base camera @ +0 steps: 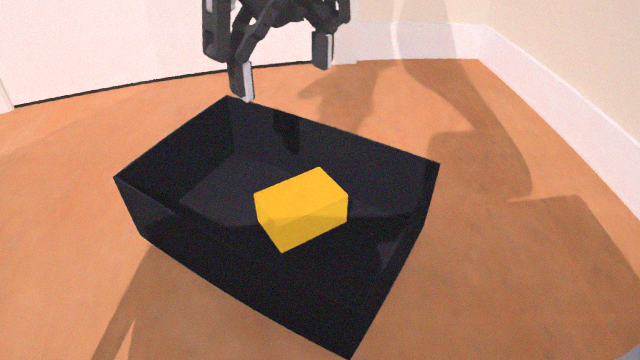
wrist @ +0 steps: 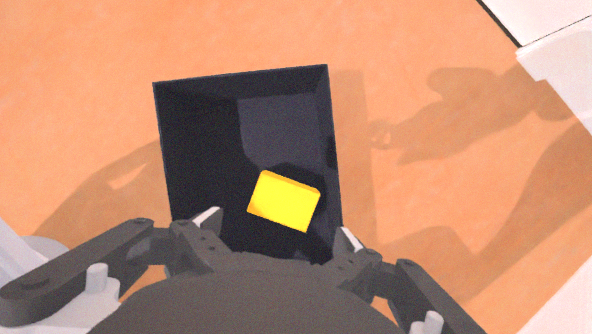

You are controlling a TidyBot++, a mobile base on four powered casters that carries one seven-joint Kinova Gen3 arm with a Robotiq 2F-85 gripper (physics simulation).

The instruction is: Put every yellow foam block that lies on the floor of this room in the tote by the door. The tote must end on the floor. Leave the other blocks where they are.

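Places are measured from the arm's base along level axes (x ahead, y left, z up), in metres.
Pixels of known places: gripper, between the fingertips: (base camera: 285, 81) (wrist: 278, 230).
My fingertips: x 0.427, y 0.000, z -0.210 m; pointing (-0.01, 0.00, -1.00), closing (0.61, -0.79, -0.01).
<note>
Behind a point stands the place of what it marks.
The black tote (base camera: 240, 272) {x 0.302, y 0.053, z -0.330 m} (wrist: 240, 82) {x 0.486, y 0.143, z -0.320 m} stands upright on the floor by the door. A yellow foam block (base camera: 300, 210) {x 0.393, y -0.007, z -0.348 m} (wrist: 284, 201) {x 0.420, y -0.008, z -0.348 m} shows within the tote's outline in both views, tilted and turned relative to its walls. I cannot tell whether the block rests on the tote's bottom. My gripper (base camera: 285, 80) {x 0.427, y 0.000, z -0.210 m} (wrist: 278, 230) {x 0.427, y 0.000, z -0.210 m} is open, its fingers wide apart and empty. It hangs above the tote, with the block lower than the fingertips and apart from them.
A white door (base camera: 100, 45) {x 0.846, y 0.393, z -0.286 m} is behind the tote. A white baseboard (base camera: 555, 110) (wrist: 555, 65) runs along the wall at the right. Shadows of the arm and tote fall on the orange-brown floor (base camera: 55, 200) {x 0.490, y 0.372, z -0.397 m} (wrist: 75, 60) {x 0.319, y 0.382, z -0.397 m}. A pale grey rounded part (wrist: 45, 247) shows at the lower left of the wrist view.
</note>
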